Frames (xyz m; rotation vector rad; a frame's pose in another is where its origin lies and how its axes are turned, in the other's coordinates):
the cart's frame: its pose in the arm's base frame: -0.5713 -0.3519 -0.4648 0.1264 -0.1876 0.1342
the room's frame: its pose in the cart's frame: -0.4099 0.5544 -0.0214 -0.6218 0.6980 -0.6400
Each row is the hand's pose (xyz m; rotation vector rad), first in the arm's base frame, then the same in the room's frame.
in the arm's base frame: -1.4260 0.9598 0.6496 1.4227 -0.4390 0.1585
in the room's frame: -1.1326 -0.1350 0.9123 1.9537 -0.5383 0.8996
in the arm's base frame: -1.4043 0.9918 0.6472 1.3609 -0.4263 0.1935
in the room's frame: -1.1338 -0.1018 0.9323 1.8822 -0.5596 0.9286
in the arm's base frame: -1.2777 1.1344 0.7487 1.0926 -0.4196 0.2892
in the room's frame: -1.1538 -0.0051 1.1244 1.5971 -0.6789 0.9766
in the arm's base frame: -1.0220 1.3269 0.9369 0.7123 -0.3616 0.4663
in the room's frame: -1.1343 0.1263 1.4711 1.1614 -0.7928 1.0827
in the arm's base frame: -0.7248 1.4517 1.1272 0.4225 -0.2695 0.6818
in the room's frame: -1.0457 0.2188 1.8228 0.7877 -0.8371 1.2406
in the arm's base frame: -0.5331 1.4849 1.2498 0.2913 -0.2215 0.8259
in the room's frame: -0.9615 0.2422 2.0355 0.5997 -0.8564 1.3538
